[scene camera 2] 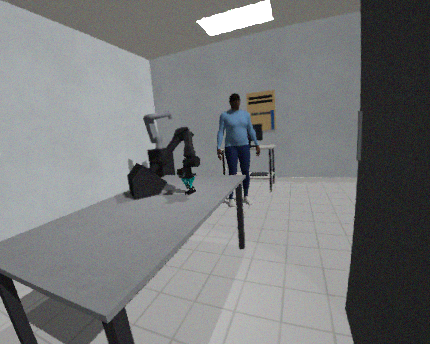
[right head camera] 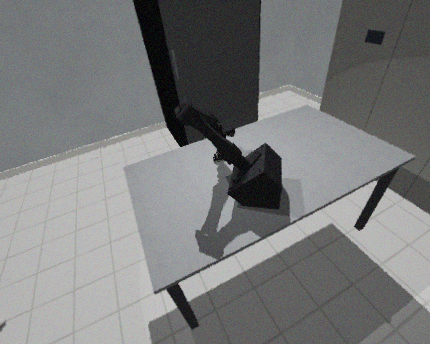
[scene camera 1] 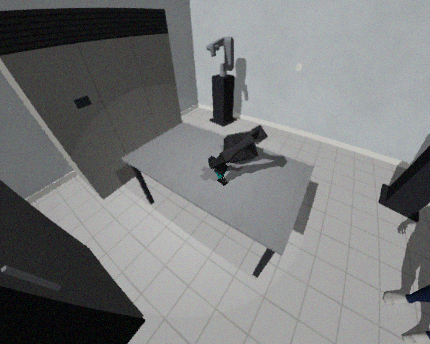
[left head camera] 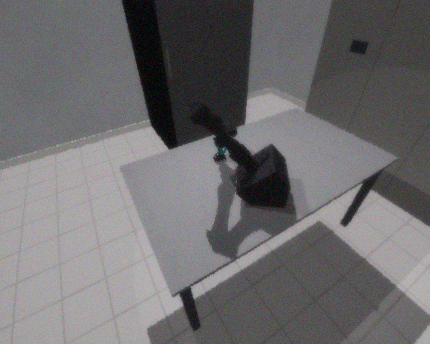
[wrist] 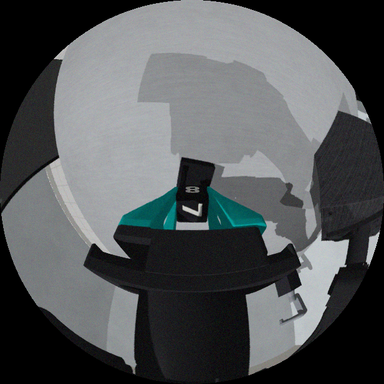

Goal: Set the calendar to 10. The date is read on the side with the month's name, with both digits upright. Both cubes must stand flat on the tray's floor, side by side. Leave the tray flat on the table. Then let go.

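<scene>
In the wrist view, a black cube (wrist: 192, 203) with white digits shows a sideways 7 on the face toward the camera and an 8 on the adjoining face. My gripper (wrist: 191, 191) (left head camera: 220, 152) (scene camera 1: 221, 177) (scene camera 2: 189, 186) has its teal fingers shut on this cube, one on each side. The black tray (wrist: 198, 161) lies just beyond the cube, slightly turned, and the cube hides its near end. Whether the cube touches the tray is unclear. The tray's inside is too dark to tell a second cube. The month's name does not show.
The grey table (left head camera: 165, 200) (right head camera: 165, 215) (scene camera 1: 250, 210) (scene camera 2: 100, 240) carries the arm's dark base block (left head camera: 265, 177) (right head camera: 257, 177) (scene camera 1: 240, 145) (scene camera 2: 145, 181). The arm's shadow falls across the table. A dark cabinet (left head camera: 205, 60) (right head camera: 215, 60) stands beyond the table's far edge. A person (scene camera 2: 235, 127) stands in the background.
</scene>
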